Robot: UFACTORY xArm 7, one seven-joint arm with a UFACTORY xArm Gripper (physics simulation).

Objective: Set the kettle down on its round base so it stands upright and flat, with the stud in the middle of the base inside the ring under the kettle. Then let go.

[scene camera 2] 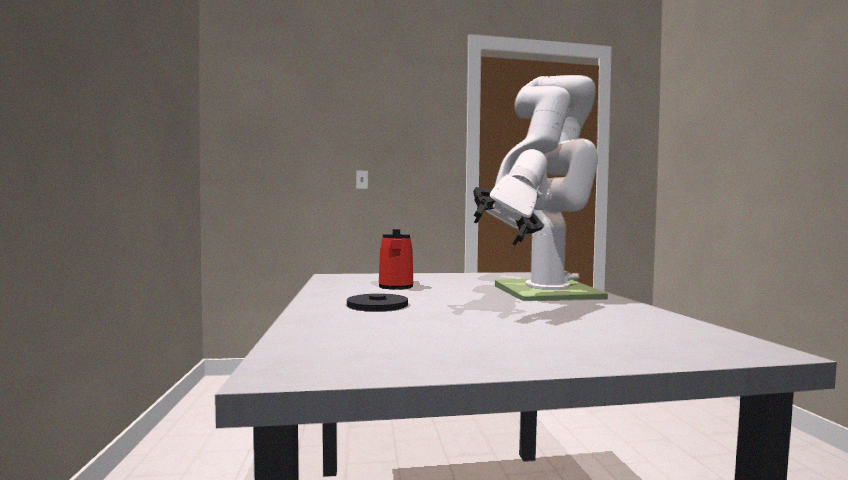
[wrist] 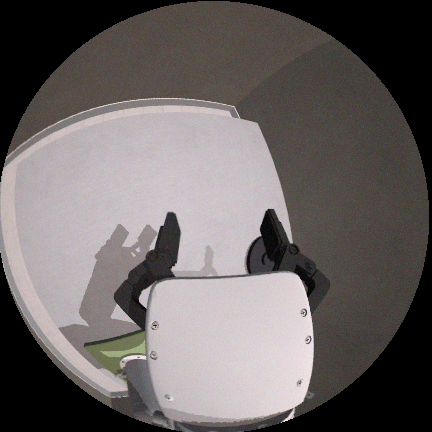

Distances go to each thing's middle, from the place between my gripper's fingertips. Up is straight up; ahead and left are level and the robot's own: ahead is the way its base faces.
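Labels:
There is a black round base (scene camera 2: 377,301), and it sits 220 mm ahead of my hand and 210 mm to the right of it, 180 mm below it. A red kettle (scene camera 2: 396,255) is 130 mm ahead of my hand, 520 mm to the right of it and 100 mm below it. Going by their middles, the black round base is the nearest to my hand of the things named here.

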